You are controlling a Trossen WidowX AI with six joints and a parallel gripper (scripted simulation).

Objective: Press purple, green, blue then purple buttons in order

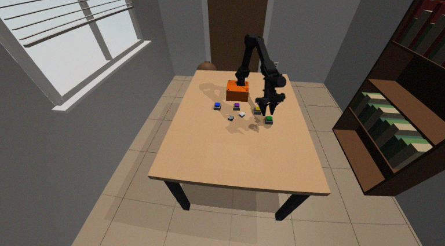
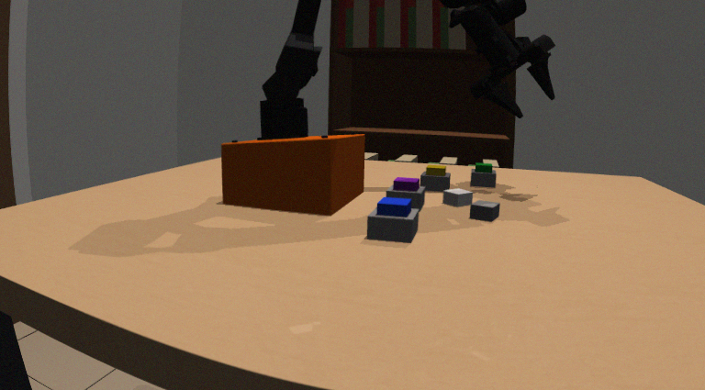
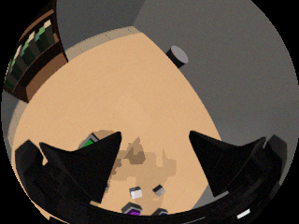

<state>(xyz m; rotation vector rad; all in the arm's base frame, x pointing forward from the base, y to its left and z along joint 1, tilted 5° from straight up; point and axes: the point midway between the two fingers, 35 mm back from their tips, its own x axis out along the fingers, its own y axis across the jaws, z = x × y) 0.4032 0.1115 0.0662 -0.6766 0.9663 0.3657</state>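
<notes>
My gripper tip is 230 mm past the purple button, 150 mm to the left of it and 120 mm above it. Also, from my gripper tip: yellow button (180 mm behind, 120 mm below, 10 mm to the right); green button (120 mm below, 90 mm behind, 50 mm to the left); light grey block (150 mm behind, 140 mm below, 120 mm to the right).
</notes>
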